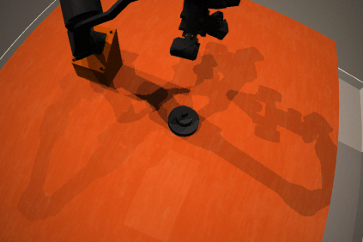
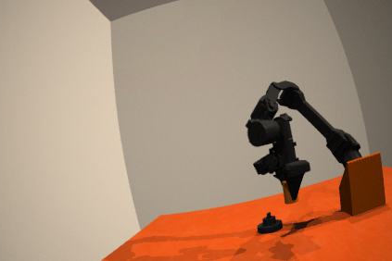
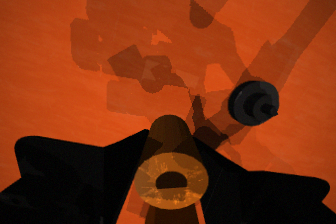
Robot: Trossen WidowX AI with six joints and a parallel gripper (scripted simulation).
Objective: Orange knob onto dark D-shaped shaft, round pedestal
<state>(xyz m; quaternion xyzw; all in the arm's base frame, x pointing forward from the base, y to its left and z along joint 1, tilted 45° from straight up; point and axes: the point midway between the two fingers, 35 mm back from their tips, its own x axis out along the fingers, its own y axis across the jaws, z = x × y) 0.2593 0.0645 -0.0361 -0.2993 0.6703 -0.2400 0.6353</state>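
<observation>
Right now my gripper tip is 150 mm to the left of the dark round pedestal, 90 mm above it and 50 mm short of it. The rest, counted from my gripper tip: orange knob (20 mm above).
</observation>
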